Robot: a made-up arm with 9 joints. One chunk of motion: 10 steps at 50 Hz.
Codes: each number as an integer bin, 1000 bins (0 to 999) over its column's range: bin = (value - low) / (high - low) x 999, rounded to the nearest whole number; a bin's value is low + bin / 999 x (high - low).
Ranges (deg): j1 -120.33..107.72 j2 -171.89..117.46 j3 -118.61..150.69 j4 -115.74..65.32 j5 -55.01..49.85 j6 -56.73..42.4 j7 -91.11..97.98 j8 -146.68..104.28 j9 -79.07..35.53
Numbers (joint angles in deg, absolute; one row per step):
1: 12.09 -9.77 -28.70 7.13 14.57 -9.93 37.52 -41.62 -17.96
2: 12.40 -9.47 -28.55 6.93 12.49 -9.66 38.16 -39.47 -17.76
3: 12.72 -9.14 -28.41 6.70 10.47 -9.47 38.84 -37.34 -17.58
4: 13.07 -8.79 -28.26 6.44 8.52 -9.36 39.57 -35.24 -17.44
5: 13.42 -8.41 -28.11 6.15 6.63 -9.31 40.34 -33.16 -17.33
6: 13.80 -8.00 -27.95 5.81 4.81 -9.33 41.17 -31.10 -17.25
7: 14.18 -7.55 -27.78 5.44 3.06 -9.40 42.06 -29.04 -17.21
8: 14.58 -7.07 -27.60 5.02 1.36 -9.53 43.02 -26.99 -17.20
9: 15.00 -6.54 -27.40 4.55 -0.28 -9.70 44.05 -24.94 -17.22
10: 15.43 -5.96 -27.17 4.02 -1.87 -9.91 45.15 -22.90 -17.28
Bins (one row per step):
1: 580 560 334 678 663 472 680 418 533
2: 581 561 334 677 643 474 683 427 534
3: 583 562 335 676 624 476 687 435 536
4: 584 563 335 674 605 477 690 444 537
5: 586 564 336 673 587 478 694 452 538
6: 588 566 336 671 570 478 699 460 539
7: 589 567 337 669 553 477 704 468 539
8: 591 569 338 666 537 476 709 476 539
9: 593 571 338 664 521 474 714 485 539
10: 595 573 339 661 506 472 720 493 539

